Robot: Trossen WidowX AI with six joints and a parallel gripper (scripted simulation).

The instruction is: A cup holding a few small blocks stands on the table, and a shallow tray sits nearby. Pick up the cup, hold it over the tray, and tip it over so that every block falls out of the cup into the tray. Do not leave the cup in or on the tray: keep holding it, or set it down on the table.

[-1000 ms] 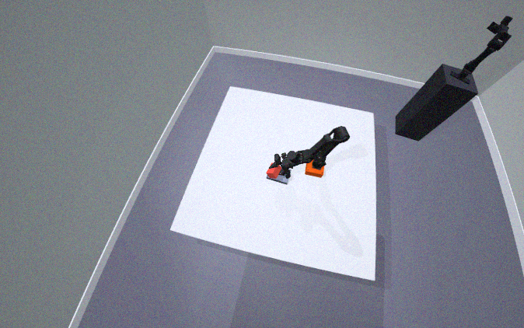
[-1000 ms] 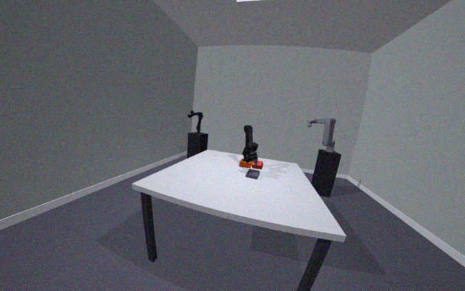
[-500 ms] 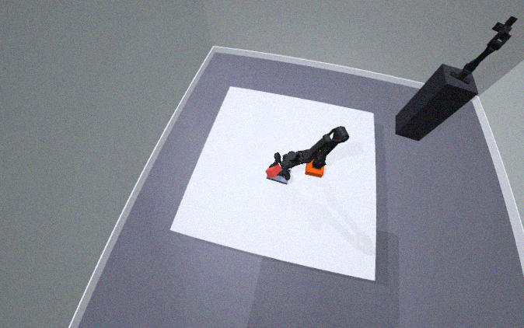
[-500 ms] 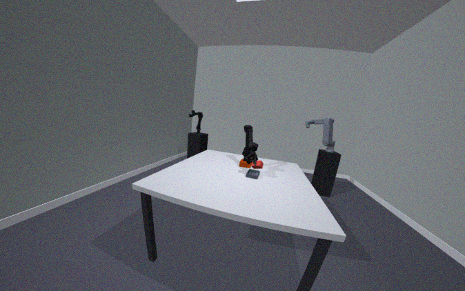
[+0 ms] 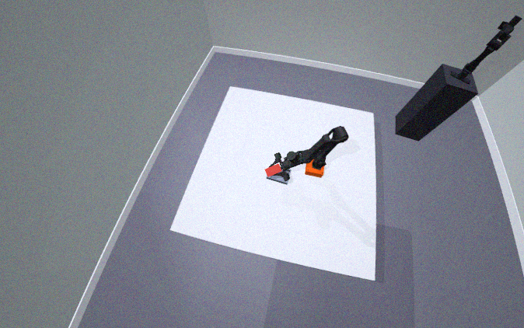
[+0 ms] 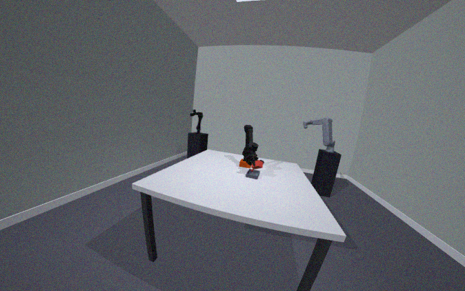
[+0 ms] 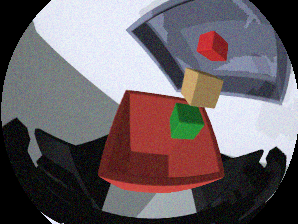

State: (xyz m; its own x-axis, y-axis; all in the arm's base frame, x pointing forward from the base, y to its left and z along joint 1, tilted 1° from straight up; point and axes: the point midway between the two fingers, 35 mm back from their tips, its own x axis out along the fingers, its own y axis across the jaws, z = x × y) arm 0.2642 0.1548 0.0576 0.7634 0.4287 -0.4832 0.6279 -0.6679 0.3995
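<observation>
Right now the red block is 60 mm below my gripper tip, 50 mm to the right of it and 50 mm behind it. From my gripper tip the other things lie so: red square cup (30 mm above, 10 mm to the left, 10 mm behind).
</observation>
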